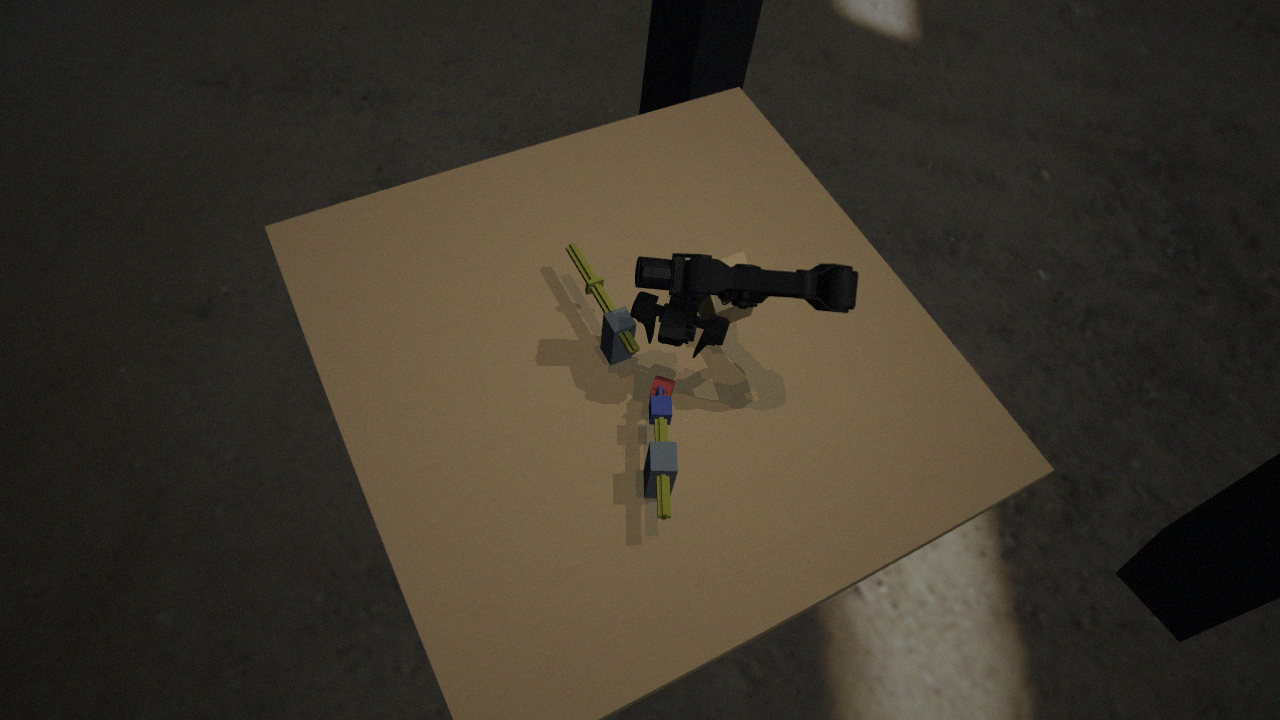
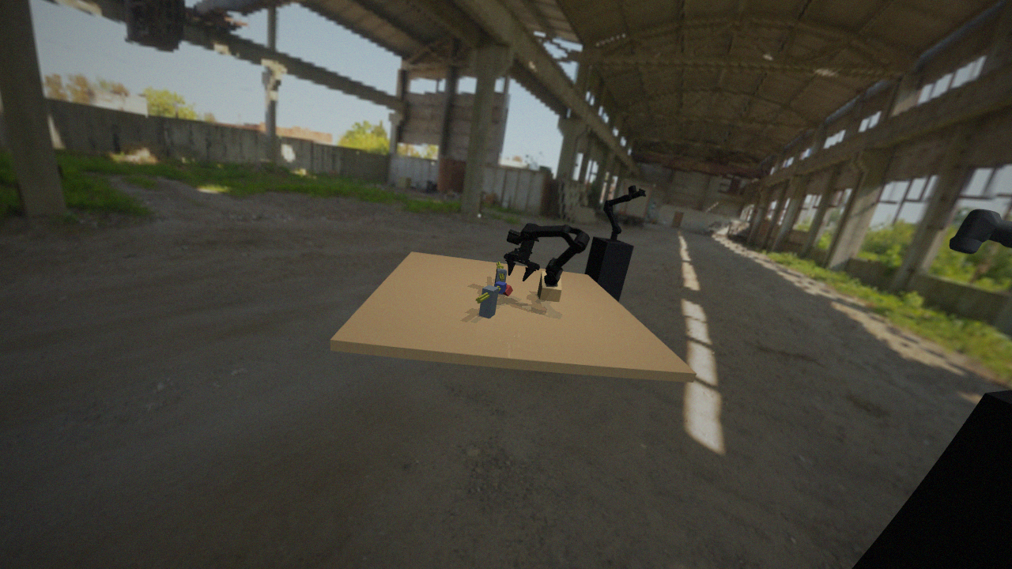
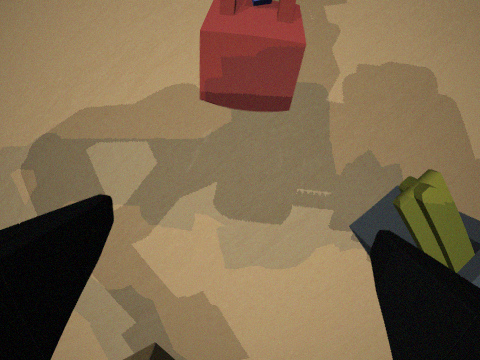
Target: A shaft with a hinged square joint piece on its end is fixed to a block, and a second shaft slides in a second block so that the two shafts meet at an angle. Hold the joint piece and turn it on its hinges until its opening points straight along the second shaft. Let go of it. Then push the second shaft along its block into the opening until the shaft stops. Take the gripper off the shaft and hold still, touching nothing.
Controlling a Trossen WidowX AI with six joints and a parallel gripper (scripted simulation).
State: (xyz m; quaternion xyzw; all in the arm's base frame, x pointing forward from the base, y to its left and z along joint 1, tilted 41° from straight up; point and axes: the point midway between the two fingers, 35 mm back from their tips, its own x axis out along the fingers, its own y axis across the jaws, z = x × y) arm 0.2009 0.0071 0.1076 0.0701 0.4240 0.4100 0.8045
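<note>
The red joint piece is 50 mm ahead of my gripper tip, 50 mm to the left of it and 40 mm below it.
</note>
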